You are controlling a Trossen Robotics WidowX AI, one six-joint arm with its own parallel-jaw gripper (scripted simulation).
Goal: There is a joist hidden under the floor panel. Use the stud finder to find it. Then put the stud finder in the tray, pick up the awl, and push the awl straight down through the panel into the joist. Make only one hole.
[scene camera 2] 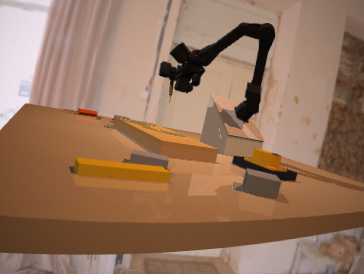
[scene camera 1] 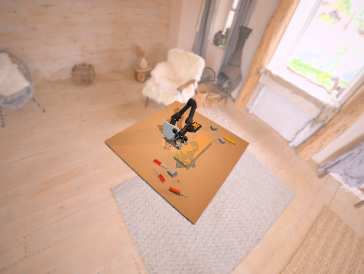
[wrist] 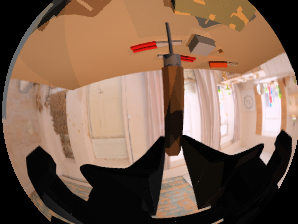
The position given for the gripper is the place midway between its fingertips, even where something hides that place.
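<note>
A yellow bar [scene camera 2: 96, 168] and a grey block [scene camera 2: 259, 183] are part of the scene; in the wrist view the bar is out of frame. There is also an awl [wrist: 173, 88], carried by the gripper [wrist: 172, 139].
</note>
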